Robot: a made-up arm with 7 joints.
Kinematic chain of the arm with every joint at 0, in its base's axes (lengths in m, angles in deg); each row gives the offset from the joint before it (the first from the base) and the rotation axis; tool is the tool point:
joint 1: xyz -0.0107 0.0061 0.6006 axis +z
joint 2: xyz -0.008 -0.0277 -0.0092 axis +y
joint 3: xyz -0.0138 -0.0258 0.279 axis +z
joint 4: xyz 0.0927 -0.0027 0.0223 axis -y
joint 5: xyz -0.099 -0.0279 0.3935 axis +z
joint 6: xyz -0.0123 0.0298 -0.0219 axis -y
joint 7: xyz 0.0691 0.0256 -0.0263 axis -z
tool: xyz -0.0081 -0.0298 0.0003
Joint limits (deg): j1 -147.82..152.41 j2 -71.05..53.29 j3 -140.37..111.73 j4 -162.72..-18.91 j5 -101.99..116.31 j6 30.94..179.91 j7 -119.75..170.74
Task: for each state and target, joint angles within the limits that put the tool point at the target. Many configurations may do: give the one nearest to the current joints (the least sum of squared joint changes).
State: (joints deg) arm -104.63 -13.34 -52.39 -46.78 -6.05 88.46 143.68
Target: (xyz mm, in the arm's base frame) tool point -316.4 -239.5 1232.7
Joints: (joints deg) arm -96.18 0.85 -45.95 -48.26 -5.28 89.82 145.05
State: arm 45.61 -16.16 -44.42 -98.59 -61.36 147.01 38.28
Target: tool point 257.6 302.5 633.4
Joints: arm 68.35 -3.69 -14.76 -142.79 -65.49 148.60 41.84
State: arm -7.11 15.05 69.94 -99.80 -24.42 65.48 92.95
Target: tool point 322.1 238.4 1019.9
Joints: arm -20.73 -2.39 53.49 -79.53 -24.56 62.17 90.65
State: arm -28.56 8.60 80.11 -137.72 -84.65 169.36 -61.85
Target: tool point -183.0 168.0 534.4
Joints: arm 3.86 5.52 106.12 -162.72 -100.54 176.02 -67.91
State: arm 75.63 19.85 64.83 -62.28 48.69 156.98 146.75
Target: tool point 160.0 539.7 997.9
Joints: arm 42.93 18.55 45.54 -84.23 50.77 163.79 141.37
